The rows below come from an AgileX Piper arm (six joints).
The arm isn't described. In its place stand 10 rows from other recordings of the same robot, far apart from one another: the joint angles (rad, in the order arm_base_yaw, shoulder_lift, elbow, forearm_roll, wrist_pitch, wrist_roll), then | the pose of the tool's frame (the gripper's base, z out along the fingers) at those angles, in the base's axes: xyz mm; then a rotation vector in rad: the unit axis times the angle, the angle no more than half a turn.
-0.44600, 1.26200, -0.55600, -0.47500, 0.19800, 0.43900 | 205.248, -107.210, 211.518, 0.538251, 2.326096, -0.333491
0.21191, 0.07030, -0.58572, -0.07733, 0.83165, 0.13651 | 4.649, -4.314, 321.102, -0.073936, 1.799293, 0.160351
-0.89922, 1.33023, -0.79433, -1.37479, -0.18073, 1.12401 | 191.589, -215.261, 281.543, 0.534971, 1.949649, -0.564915
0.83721, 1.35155, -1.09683, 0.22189, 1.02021, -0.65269 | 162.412, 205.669, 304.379, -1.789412, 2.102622, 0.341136
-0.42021, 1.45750, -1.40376, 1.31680, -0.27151, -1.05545 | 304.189, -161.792, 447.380, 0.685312, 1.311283, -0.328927
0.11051, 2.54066, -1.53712, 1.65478, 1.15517, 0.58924 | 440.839, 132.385, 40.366, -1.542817, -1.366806, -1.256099
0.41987, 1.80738, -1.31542, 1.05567, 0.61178, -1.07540 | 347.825, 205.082, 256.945, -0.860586, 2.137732, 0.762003
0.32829, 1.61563, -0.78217, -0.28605, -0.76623, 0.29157 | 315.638, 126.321, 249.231, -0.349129, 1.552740, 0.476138
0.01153, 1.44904, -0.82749, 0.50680, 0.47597, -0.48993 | 281.815, 23.489, 226.653, -0.143684, 2.511242, 0.275108
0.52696, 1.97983, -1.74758, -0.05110, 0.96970, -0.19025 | 381.489, 217.531, 270.654, -0.965906, 2.503932, 0.039717
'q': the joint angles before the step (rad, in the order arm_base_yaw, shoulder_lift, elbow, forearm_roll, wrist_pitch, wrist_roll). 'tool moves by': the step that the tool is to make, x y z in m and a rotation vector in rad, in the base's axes. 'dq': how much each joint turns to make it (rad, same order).
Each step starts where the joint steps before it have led.
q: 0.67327, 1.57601, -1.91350, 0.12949, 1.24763, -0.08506
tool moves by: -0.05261, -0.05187, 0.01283, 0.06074, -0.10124, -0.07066
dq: -0.01197, -0.27608, 0.25296, -0.05282, -0.09833, 0.03966
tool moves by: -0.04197, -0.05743, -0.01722, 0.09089, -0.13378, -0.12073
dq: -0.09925, -0.29338, 0.32082, -0.01450, -0.18990, 0.00634
